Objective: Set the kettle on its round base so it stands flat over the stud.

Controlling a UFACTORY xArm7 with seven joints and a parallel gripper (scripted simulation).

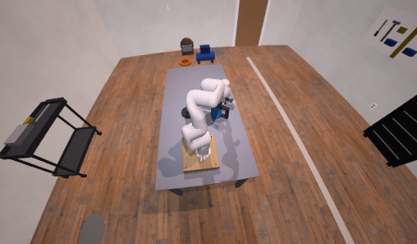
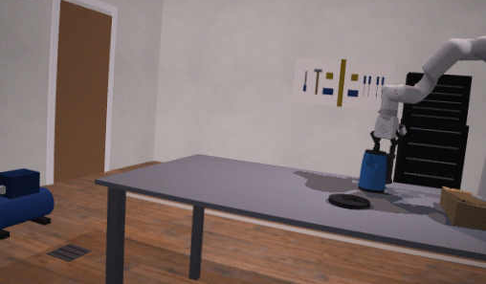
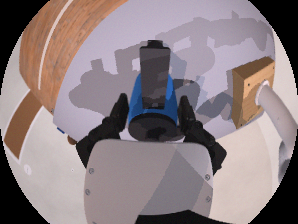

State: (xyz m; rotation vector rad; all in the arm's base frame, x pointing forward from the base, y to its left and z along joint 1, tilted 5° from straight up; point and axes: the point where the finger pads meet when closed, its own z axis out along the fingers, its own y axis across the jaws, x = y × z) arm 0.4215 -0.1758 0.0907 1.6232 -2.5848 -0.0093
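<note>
Right now my hand is 1 cm short of the blue kettle, 3 cm to the right of it and 8 cm above it. Round my hand: black round base (6 cm ahead, 36 cm to the left, 17 cm below).
</note>
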